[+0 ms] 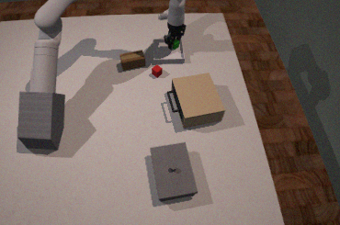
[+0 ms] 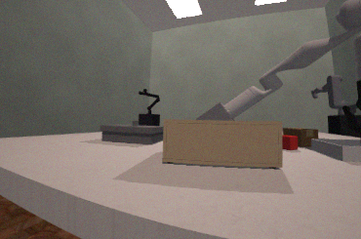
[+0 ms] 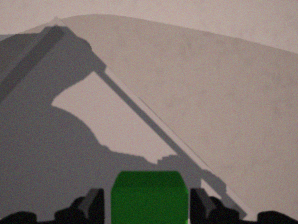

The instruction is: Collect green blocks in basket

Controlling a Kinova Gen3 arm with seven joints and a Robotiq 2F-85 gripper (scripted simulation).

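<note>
Now: hand 30 mm to the left of the basket, 30 mm past it and 20 mm above it. Also, from my hand: blue block: 230 mm behind, 100 mm to the right, 10 mm below; then cardboard box: 210 mm behind, 100 mm to the right, 10 mm above; then red block: 170 mm to the right, 100 mm behind, 10 mm below.
</note>
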